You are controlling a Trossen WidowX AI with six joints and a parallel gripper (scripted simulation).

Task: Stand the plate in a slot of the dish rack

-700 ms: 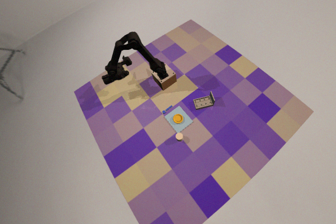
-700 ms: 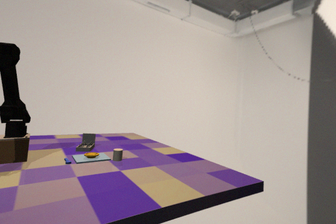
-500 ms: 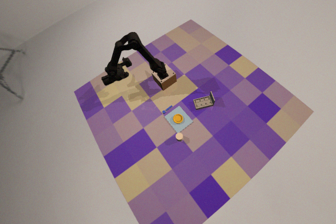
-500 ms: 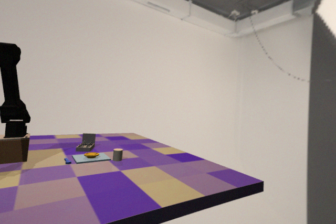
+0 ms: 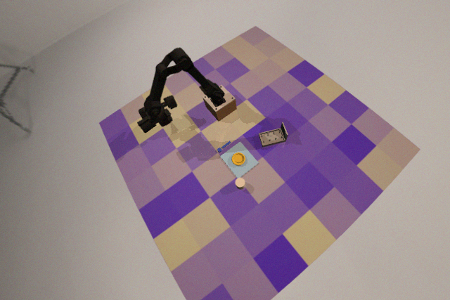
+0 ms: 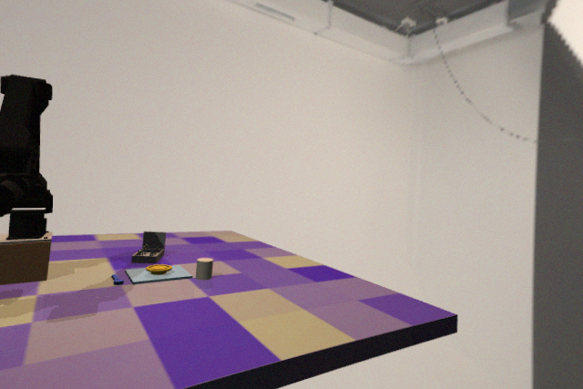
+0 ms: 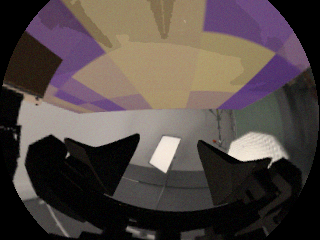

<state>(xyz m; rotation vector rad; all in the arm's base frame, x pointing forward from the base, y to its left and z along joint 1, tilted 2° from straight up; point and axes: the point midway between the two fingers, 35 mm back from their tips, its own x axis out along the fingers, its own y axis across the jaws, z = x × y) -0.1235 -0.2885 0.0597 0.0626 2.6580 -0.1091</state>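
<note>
Right now the orange plate is 460 mm ahead of my gripper tip, 210 mm to the left of it and 120 mm below it. Round my gripper tip: grey dish rack 460 mm ahead, 420 mm to the left, 120 mm below; blue spoon 360 mm ahead, 180 mm to the left, 140 mm below.
</note>
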